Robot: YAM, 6 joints.
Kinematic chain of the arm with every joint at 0, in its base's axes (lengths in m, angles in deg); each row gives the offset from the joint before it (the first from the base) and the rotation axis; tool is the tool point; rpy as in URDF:
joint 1: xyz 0 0 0.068 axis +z
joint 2: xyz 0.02 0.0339 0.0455 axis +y
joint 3: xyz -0.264 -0.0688 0 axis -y
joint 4: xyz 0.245 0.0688 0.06 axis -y
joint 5: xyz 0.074 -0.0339 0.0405 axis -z
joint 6: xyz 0.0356 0 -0.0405 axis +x
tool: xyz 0 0 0 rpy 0 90 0
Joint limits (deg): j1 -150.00..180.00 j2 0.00..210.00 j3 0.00..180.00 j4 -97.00..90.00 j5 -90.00..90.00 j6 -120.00..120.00
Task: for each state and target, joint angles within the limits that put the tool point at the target. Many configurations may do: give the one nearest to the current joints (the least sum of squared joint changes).
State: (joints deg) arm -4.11 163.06 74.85 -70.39 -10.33 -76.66
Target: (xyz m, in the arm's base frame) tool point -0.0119 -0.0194 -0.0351
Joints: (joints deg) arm 13.05 197.16 37.36 -61.82 27.09 -76.66
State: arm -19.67 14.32 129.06 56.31 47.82 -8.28
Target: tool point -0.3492 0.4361 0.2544
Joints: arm -53.80 5.10 140.21 52.30 42.84 -8.28
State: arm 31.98 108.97 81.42 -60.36 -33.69 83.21
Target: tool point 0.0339 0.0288 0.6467
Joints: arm 21.16 63.68 129.85 -39.24 -24.25 83.21
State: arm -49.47 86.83 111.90 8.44 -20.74 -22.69
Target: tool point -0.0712 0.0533 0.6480
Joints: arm -30.68 44.16 109.83 5.67 -15.50 -22.69
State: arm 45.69 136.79 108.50 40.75 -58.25 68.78
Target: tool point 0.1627 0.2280 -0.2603
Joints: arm 48.37 186.82 77.75 31.26 -56.99 68.78
